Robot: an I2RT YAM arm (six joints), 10 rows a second.
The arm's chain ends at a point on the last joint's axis. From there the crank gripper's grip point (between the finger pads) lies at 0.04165 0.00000 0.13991 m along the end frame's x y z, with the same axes.
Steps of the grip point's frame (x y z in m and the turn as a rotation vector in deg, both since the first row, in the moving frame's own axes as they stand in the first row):
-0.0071, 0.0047, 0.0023, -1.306, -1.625, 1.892
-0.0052, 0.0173, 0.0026, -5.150, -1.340, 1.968
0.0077, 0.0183, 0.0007, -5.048, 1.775, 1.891
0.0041, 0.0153, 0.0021, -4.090, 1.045, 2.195
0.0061, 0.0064, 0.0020, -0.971, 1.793, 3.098
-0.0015, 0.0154, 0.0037, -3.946, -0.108, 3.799
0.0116, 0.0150, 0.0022, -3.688, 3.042, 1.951
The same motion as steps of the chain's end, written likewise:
-0.0030, 0.0002, 0.0012, -1.306, -1.625, 1.892
-0.0017, 0.0033, 0.0023, -5.150, -1.340, 1.968
0.0036, 0.0046, 0.0027, -5.048, 1.775, 1.891
0.0018, 0.0037, 0.0033, -4.090, 1.045, 2.195
0.0019, 0.0017, 0.0034, -0.971, 1.793, 3.098
-0.0008, 0.0030, 0.0040, -3.946, -0.108, 3.799
0.0044, 0.0045, 0.0049, -3.688, 3.042, 1.951

